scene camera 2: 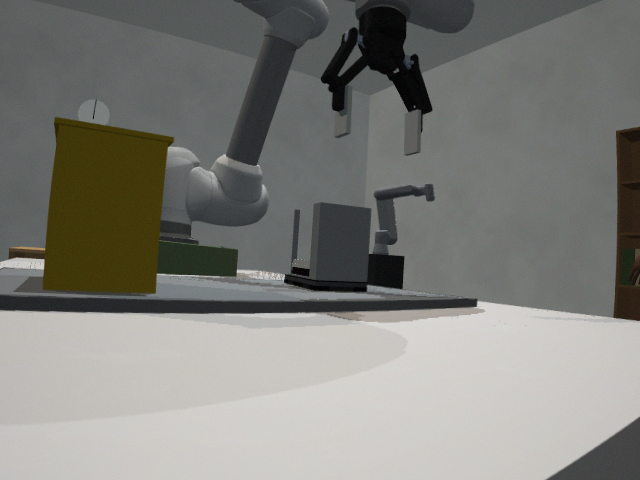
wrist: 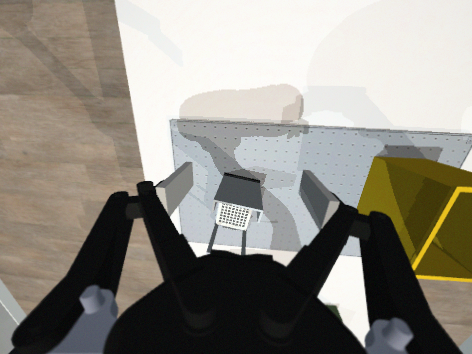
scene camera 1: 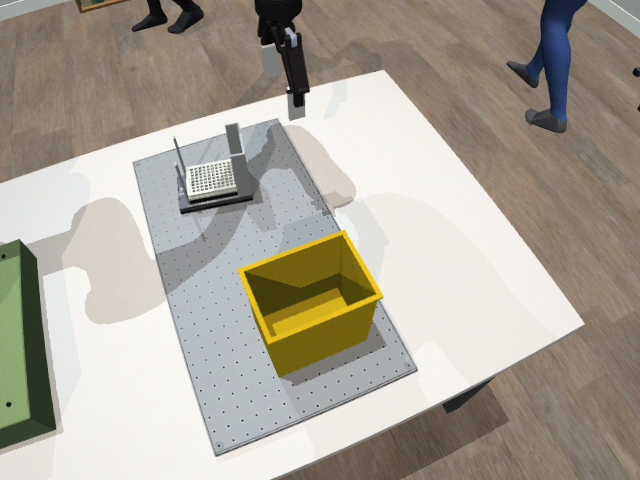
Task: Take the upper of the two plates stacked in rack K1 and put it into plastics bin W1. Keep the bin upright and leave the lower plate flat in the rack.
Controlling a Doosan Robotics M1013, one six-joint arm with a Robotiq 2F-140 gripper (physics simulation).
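Frame: origin at the arm's base, x back, y right, z up, level; millimetres.
Seen in the pictures: gripper, fingertip midpoint: (scene camera 2: 379, 145) (wrist: 245, 177) (scene camera 1: 283, 95); arm's base, origin of the base link: (scene camera 2: 162, 242).
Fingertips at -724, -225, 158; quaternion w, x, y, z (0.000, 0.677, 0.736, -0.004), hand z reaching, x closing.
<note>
Offsets run from my fingertips to a thing's top centre, as dx, dy, dz. Level surfaces: height alone.
Rack K1 {+169, -8, -84} (scene camera 1: 242, 178) (scene camera 2: 341, 242) (wrist: 240, 192) is grey, with a tall wall, thin posts and a dark base. The upper plate {+159, -7, -179} (scene camera 1: 211, 176) (wrist: 233, 216), cream with a grid of wells, lies flat in it. The lower plate is mostly hidden beneath. Bin W1 {+66, +369, -46} (scene camera 1: 320, 335) (scene camera 2: 105, 206) (wrist: 377, 195), yellow and open-topped, stands upright; its inside looks empty in scene camera 1's view. My gripper (scene camera 1: 283, 83) (scene camera 2: 377, 127) is open and empty, high above the rack. In the wrist view the rack shows between its widely spread fingers.
The rack and bin stand on a grey perforated board {dz -226} (scene camera 1: 206, 330) (wrist: 340, 165) on the white table {dz -239} (scene camera 1: 439, 258). A green block (scene camera 1: 12, 341) (scene camera 2: 199, 258) is at the left. Behind are another robot arm (scene camera 2: 387, 217) and a bookshelf (scene camera 2: 620, 206). Two people's legs show beyond the table.
</note>
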